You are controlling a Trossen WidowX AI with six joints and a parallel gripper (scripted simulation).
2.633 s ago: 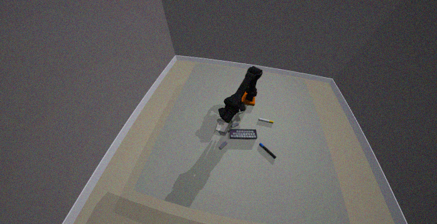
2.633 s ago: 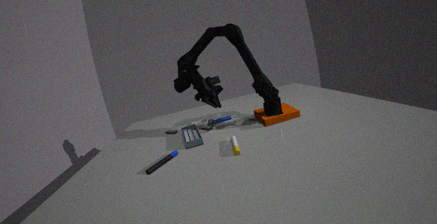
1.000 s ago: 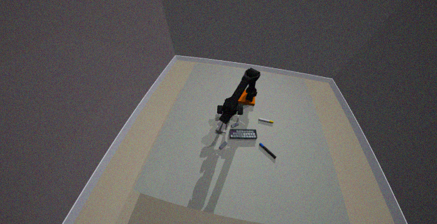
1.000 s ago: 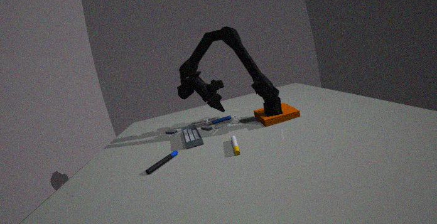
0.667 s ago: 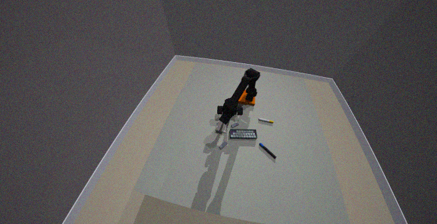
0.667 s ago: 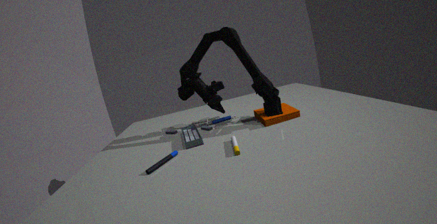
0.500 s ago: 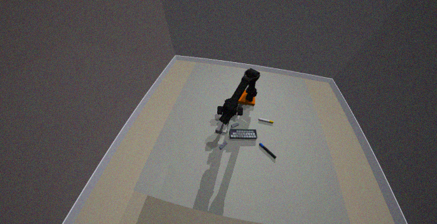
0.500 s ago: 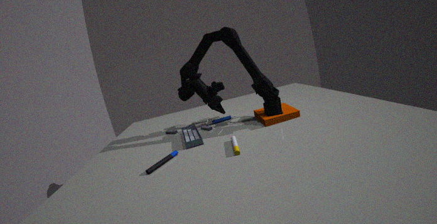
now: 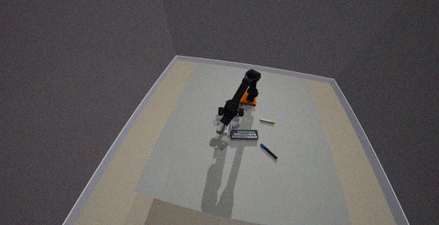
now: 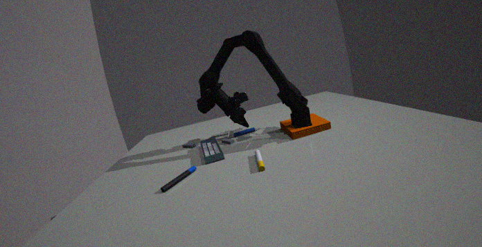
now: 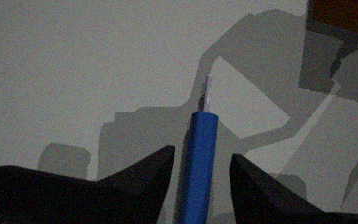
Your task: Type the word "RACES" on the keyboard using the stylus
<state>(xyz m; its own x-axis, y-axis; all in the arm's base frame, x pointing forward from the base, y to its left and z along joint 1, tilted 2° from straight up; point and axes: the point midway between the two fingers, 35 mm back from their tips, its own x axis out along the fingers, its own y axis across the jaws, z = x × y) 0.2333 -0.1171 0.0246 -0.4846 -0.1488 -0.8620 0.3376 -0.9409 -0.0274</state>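
My gripper tip is now 10 mm past the blue stylus and 20 mm above it. From my gripper tip the other things lie so: grey block (260 mm ahead, 50 mm to the left, 20 mm below); white-and-yellow marker (60 mm behind, 320 mm to the left, 20 mm below); white pad (130 mm ahead, 10 mm to the right, 30 mm below).
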